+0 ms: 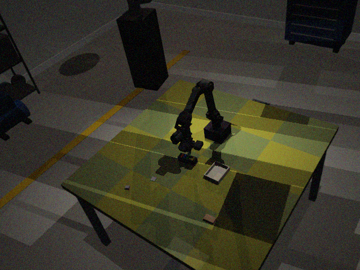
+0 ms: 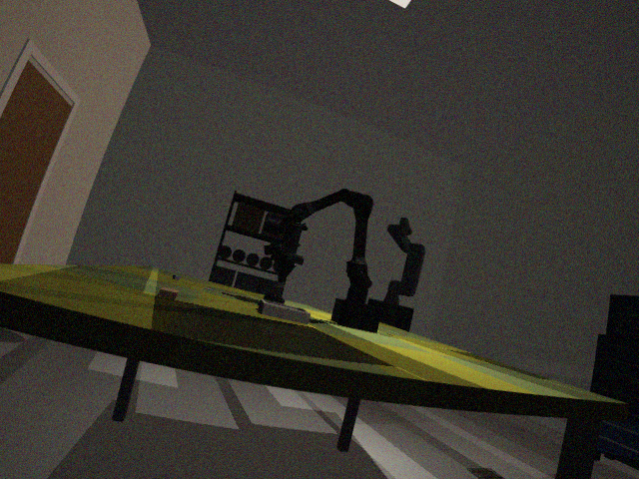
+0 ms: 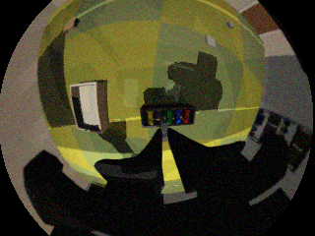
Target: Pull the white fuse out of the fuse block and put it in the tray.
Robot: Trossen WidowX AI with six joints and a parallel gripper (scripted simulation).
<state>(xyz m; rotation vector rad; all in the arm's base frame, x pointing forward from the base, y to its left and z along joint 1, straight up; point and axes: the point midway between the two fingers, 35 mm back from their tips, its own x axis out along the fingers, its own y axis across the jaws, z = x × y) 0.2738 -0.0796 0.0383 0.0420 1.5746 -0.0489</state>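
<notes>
The grey tray is 4 cm ahead of my gripper tip, 19 cm to the left of it and 9 cm below it.
</notes>
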